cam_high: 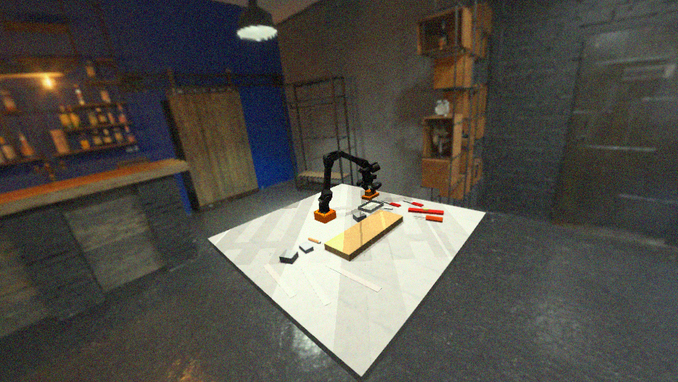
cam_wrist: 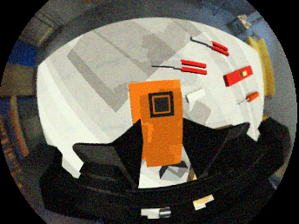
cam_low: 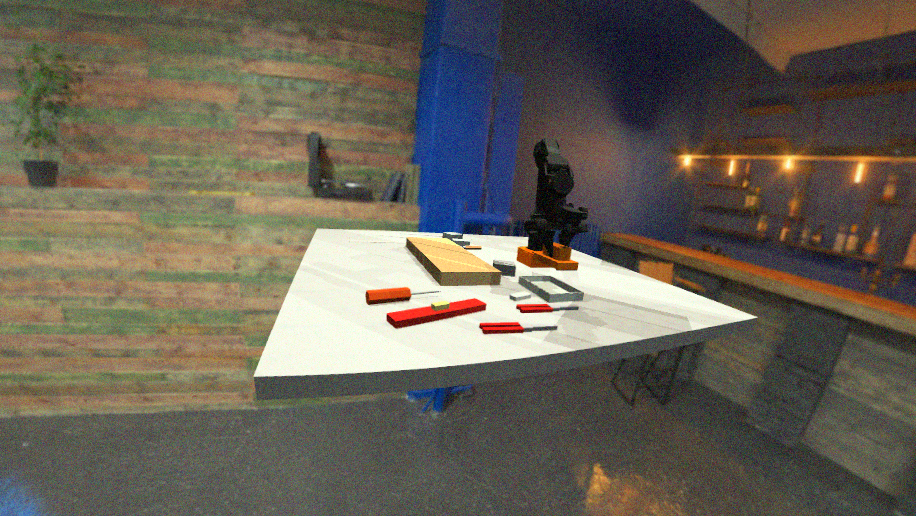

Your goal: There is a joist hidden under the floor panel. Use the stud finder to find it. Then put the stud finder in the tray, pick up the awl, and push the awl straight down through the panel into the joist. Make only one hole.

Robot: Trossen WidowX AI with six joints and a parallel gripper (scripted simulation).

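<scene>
The grey tray is 9 cm below my gripper tip and 1 cm to the right of it. The rest, counted from my gripper tip: awl: 57 cm to the right, 10 cm below, 7 cm behind; then orange stud finder: 2 cm above, 1 cm to the left; then red level: 38 cm ahead, 9 cm below, 4 cm to the left.
</scene>
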